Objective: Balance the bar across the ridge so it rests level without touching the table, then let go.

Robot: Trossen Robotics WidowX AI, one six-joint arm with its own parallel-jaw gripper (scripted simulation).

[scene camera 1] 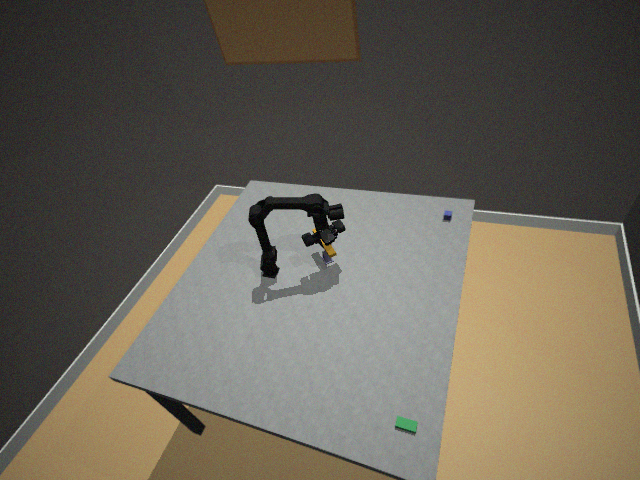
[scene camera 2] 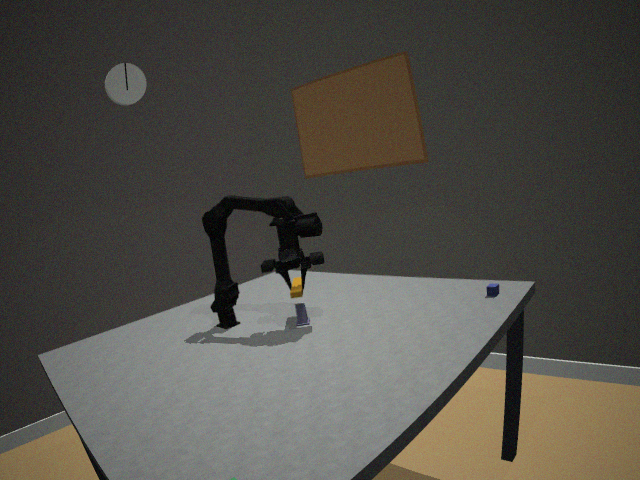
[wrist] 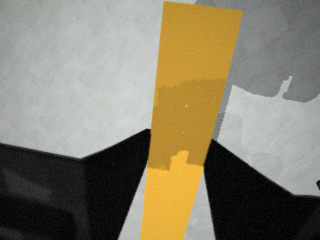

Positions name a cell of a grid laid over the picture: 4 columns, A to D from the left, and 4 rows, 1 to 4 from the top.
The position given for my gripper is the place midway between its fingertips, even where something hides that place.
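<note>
There's an orange bar (wrist: C1), and it's being carried by my gripper (scene camera 2: B3). You can see the gripper (wrist: C3) from the wrist as well.
</note>
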